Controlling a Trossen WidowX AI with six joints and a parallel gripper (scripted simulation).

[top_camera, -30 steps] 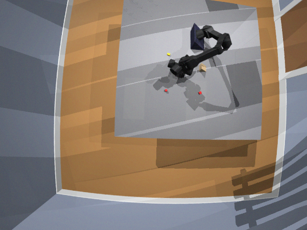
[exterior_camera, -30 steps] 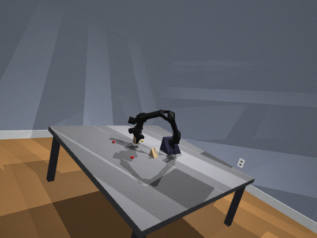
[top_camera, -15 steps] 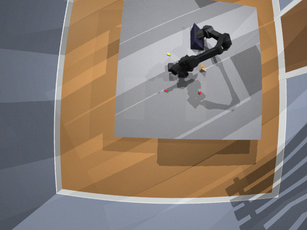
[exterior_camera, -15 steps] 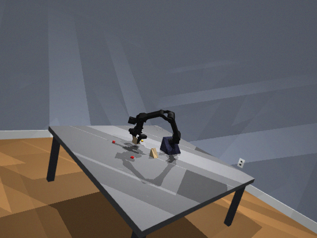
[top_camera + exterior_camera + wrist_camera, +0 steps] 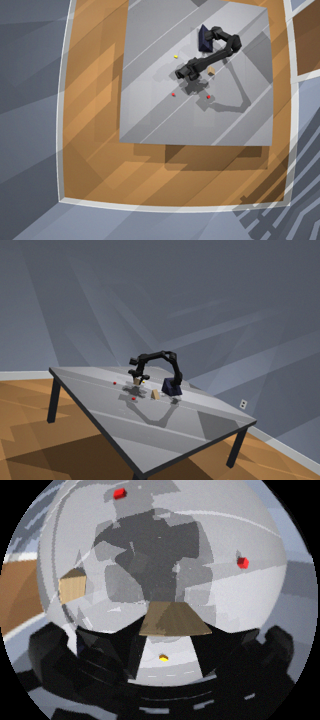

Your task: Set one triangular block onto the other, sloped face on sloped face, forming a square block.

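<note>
My gripper tip is 160 mm past the small orange piece, 60 mm to the left of it and 30 mm above it.
</note>
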